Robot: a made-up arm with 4 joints.
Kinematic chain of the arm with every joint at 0, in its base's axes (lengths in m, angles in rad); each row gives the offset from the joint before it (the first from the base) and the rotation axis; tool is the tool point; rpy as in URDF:
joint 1: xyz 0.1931 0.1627 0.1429 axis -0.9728 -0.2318 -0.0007
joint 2: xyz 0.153 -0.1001 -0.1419 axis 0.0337 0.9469 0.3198
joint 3: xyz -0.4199 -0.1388 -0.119 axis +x
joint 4: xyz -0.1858 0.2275 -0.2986 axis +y
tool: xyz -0.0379 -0.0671 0.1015 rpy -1.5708 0 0
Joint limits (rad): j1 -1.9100..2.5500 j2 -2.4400..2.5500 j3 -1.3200..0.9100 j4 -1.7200..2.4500
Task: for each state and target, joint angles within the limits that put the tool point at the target. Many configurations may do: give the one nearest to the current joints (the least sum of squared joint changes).
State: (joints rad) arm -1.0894 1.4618 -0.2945 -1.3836
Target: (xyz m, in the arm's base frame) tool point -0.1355 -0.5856 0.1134
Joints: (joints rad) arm -0.5611 1.4037 -0.7154 -1.5960
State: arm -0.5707 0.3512 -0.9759 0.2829
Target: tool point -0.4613 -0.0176 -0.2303
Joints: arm -0.7427 0.3931 -0.9389 -0.5464
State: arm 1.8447 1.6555 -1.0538 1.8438
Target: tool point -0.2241 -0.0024 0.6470
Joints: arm 1.3351 1.2071 -0.9700 1.8406
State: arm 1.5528 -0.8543 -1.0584 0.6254
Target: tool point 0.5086 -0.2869 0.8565
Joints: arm 2.1786 -1.3264 -1.0272 0.7209
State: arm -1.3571 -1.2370 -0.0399 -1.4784
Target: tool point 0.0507 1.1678 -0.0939
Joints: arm -1.5367 -1.0335 -0.5457 -1.6226
